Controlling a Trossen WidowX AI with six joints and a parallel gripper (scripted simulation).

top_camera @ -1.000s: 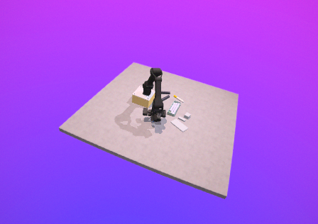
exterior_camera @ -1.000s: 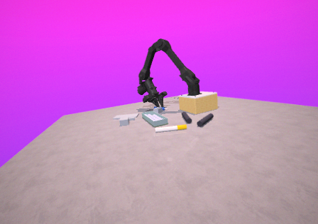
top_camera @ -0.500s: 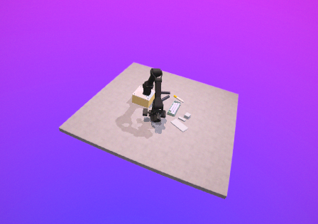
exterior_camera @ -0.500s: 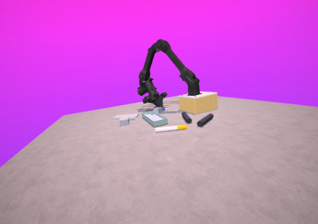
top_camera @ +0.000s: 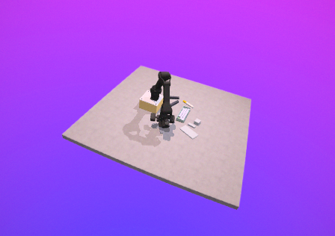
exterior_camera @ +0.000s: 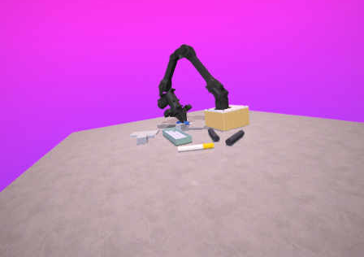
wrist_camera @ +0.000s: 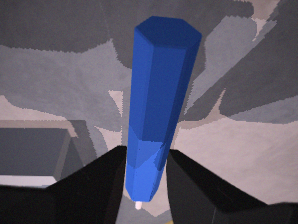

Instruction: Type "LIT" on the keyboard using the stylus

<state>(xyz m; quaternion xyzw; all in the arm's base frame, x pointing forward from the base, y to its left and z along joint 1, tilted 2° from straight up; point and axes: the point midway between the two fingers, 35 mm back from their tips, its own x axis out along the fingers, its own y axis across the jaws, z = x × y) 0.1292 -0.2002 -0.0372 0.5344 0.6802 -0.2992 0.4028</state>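
My gripper tip is now 1 cm past the grey stylus tip and 5 cm to the right of it. From my gripper tip the other things lie so: stylus (2 cm to the left).
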